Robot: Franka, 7 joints.
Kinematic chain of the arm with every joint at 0, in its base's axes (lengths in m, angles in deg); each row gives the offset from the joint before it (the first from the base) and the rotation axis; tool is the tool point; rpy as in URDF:
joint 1: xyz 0 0 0.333 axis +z
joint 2: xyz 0 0 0 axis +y
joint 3: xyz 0 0 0.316 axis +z
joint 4: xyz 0.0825 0 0 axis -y
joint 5: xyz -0.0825 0 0.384 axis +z
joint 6: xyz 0 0 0 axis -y
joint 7: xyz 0.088 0 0 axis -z
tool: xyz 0 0 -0.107 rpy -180 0 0
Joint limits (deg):
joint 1: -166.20..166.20
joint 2: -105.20..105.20
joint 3: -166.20..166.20
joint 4: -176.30..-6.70
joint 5: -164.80..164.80
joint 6: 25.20..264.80
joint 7: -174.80..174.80
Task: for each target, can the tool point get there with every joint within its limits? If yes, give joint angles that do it. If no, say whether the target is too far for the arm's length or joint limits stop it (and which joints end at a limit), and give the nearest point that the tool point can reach.
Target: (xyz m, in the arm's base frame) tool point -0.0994 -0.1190 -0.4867
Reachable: no: joint limits stop it (at a limit: joint 2) | nearest point -0.1164 -0.1393 -0.3509 | short by 0.138 m
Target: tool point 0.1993 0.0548 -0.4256
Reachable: no: joint limits stop it (at a limit: joint 2) | nearest point 0.2079 0.0572 -0.3564 | short by 0.070 m
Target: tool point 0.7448 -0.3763 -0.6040
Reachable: no: too far | nearest point 0.5278 -0.2667 -0.2624 | short by 0.419 m
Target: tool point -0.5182 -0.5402 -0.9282
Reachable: no: too far | nearest point -0.3395 -0.3540 -0.3187 | short by 0.662 m
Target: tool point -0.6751 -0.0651 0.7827
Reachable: yes | joints 12.76 -82.92 18.71 -58.02 17.92 196.90 -87.47
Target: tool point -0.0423 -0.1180 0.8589
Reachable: yes | joints -64.56 -57.55 3.73 -108.15 -63.44 63.79 -65.28
